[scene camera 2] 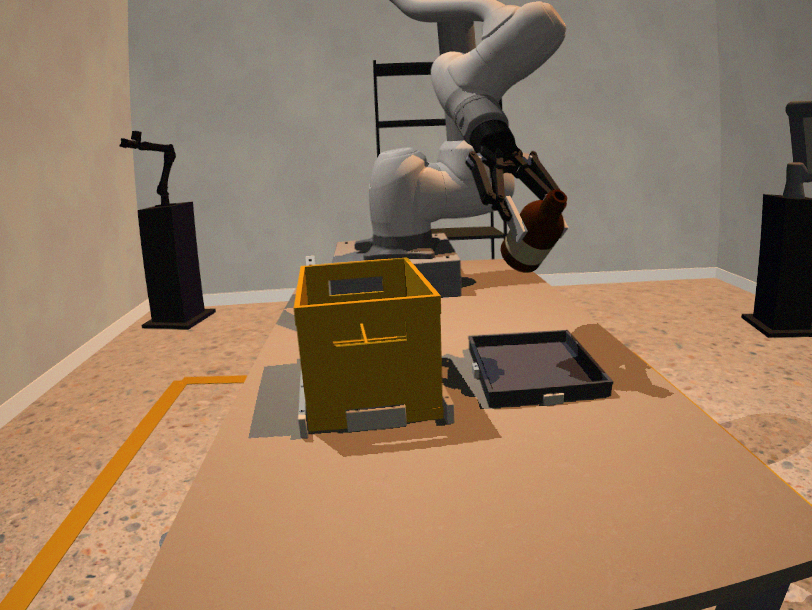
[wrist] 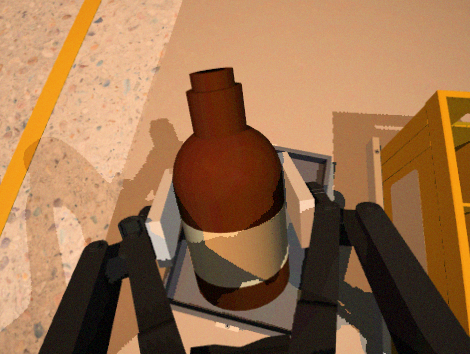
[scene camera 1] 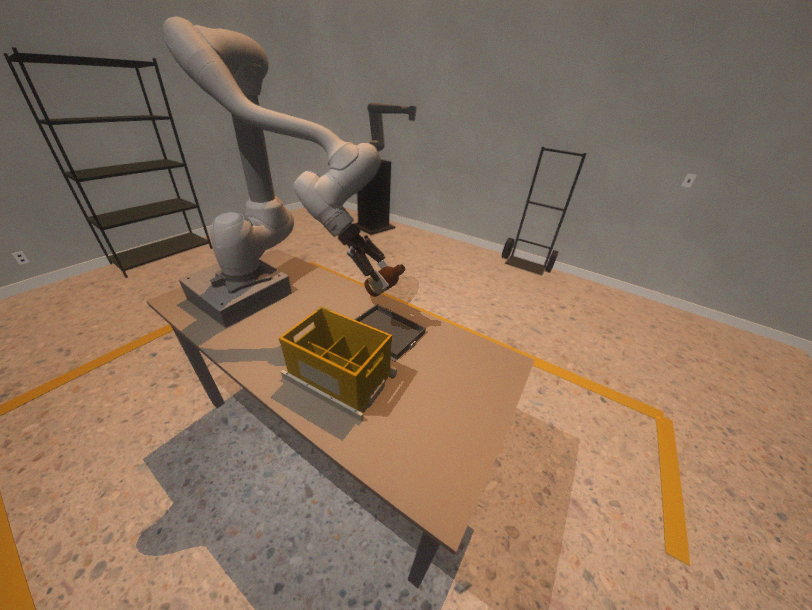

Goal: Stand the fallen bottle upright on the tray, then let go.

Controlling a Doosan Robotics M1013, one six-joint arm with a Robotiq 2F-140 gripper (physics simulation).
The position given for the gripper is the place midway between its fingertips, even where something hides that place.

In view: the gripper (scene camera 2: 543, 235) and a brown bottle (scene camera 2: 543, 219).
The brown bottle also shows in the wrist view (wrist: 227, 176). The gripper shows as well in the wrist view (wrist: 228, 179) and in scene camera 1 (scene camera 1: 389, 281).
